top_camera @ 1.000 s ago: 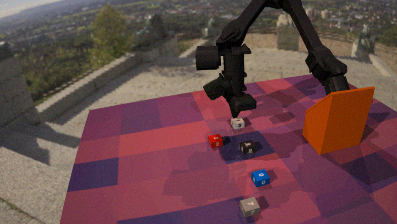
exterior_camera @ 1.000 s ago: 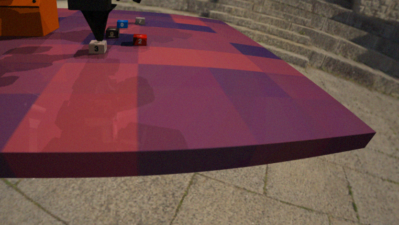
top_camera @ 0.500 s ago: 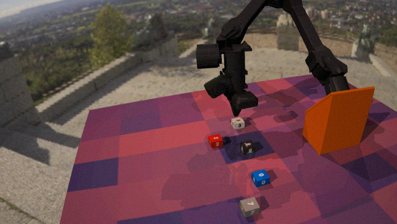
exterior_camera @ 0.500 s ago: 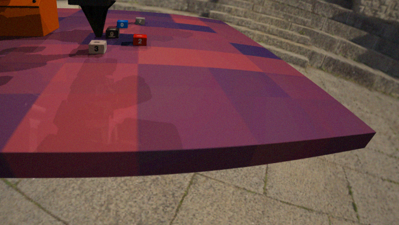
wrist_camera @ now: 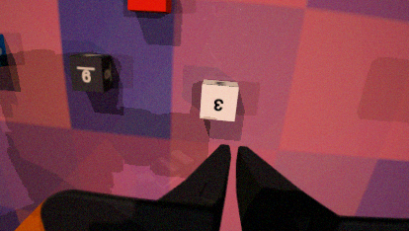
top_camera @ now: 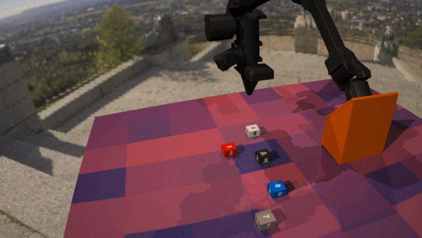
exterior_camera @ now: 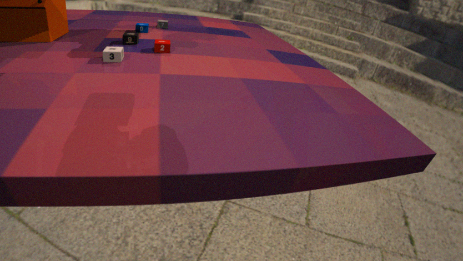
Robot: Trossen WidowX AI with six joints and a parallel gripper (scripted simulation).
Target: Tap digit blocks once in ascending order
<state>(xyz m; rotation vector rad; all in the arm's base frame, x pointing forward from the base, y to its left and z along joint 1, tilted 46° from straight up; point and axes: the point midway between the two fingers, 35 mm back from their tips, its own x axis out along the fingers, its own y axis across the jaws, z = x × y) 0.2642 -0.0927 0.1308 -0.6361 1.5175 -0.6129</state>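
Right now the grey 7 block is 70 mm ahead of my gripper tip, 320 mm to the left of it and 110 mm below it. From my gripper tip the other things lie so: red 2 block (80 mm ahead, 70 mm to the left, 110 mm below); then white 3 block (10 mm behind, 10 mm to the left, 110 mm below); then blue 0 block (20 mm ahead, 250 mm to the left, 110 mm below).
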